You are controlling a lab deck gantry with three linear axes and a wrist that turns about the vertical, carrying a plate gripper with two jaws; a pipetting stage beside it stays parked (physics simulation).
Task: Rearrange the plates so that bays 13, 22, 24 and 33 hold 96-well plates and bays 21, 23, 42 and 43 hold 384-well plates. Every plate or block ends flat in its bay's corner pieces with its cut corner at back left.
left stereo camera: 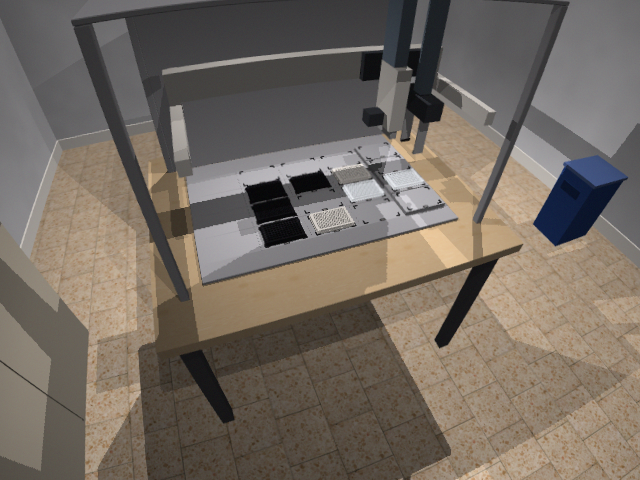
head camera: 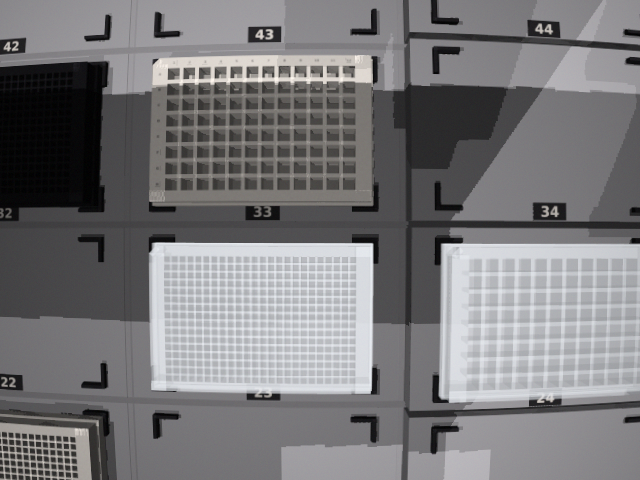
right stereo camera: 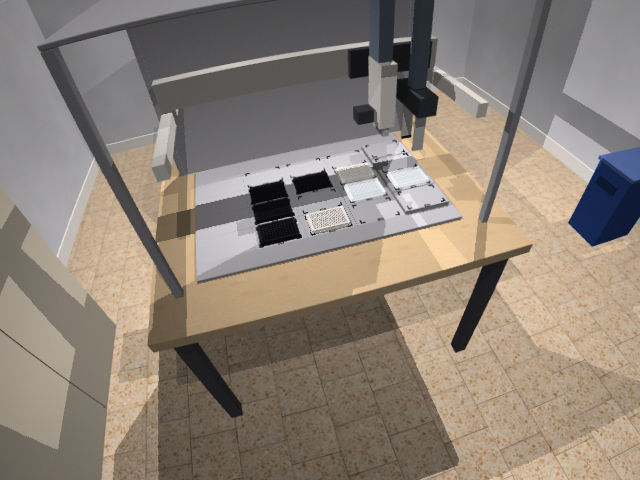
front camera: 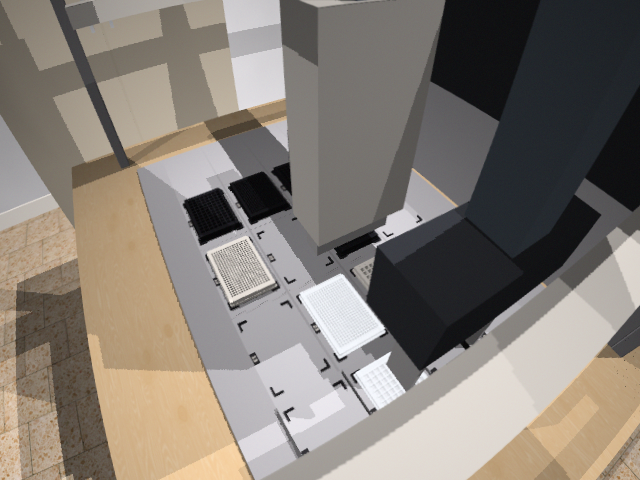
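Pixels of known places: gripper, fingertip midpoint: [left stereo camera: 410, 146] [right stereo camera: 411, 143]; robot's base at its link origin: [left stereo camera: 266, 247] [right stereo camera: 260, 246] [front camera: 184, 205].
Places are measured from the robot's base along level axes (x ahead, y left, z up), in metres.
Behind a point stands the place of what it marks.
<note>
My gripper [left stereo camera: 411, 146] {z 0.160, x 0.556, y 0.150 m} [right stereo camera: 411, 143] {z 0.160, x 0.556, y 0.150 m} is open and empty, high above bay 24; its jaws are hidden in the front view. A white 96-well plate [head camera: 547, 320] {z 0.029, x 0.547, y 0.152 m} [left stereo camera: 404, 179] {z 0.028, x 0.552, y 0.140 m} lies in bay 24. A white 384-well plate [front camera: 341, 315] {z 0.014, x 0.400, y 0.146 m} [head camera: 261, 317] {z 0.011, x 0.393, y 0.151 m} lies in bay 23, a beige 96-well plate [head camera: 261, 196] {z 0.014, x 0.393, y 0.218 m} [left stereo camera: 352, 173] {z 0.015, x 0.392, y 0.247 m} in bay 33; these three show cut corners at back left. A cream 384-well plate [front camera: 240, 268] {z 0.014, x 0.233, y 0.043 m} [left stereo camera: 331, 219] {z 0.014, x 0.225, y 0.037 m} lies in bay 12. Black plates lie in bay 11 [left stereo camera: 282, 231] {z 0.014, x 0.062, y 0.035 m}, bay 21 [left stereo camera: 273, 210] {z 0.013, x 0.061, y 0.139 m}, bay 31 [left stereo camera: 263, 190] {z 0.013, x 0.055, y 0.255 m} and bay 32 [left stereo camera: 309, 181] {z 0.014, x 0.224, y 0.250 m}.
Bays 13, 22, 34, 42, 43 and 44 hold no plate. The parked pipetting stage [front camera: 356, 124] [left stereo camera: 393, 98] hangs left of the gripper. Grey frame posts [left stereo camera: 516, 124] {z 0.368, x 0.703, y -0.112 m} stand at the table's sides. A blue bin [left stereo camera: 578, 201] stands on the floor at right.
</note>
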